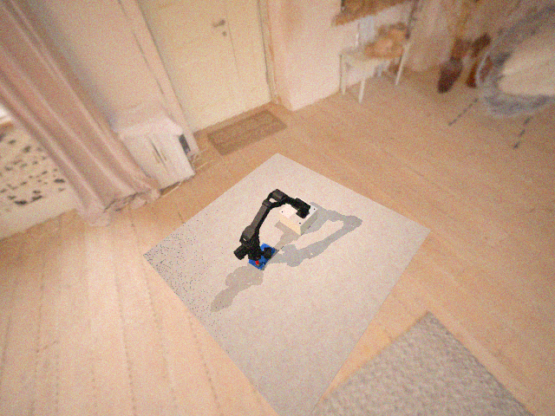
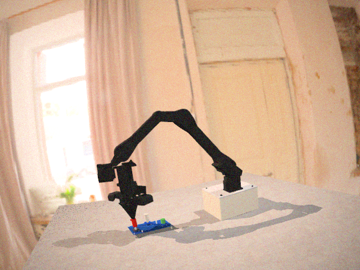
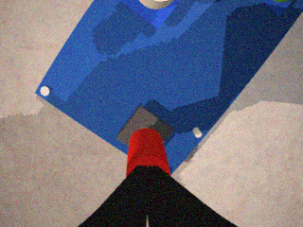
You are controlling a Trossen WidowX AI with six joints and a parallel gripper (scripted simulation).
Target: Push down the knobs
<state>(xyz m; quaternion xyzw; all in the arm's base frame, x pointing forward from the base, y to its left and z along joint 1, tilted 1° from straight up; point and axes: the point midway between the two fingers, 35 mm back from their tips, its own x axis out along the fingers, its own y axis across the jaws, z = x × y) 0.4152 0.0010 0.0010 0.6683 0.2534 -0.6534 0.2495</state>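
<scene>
Right now the red knob is 1 cm below my gripper tip. Round my gripper tip: white knob: 6 cm behind, 5 cm to the right, 2 cm below.
</scene>
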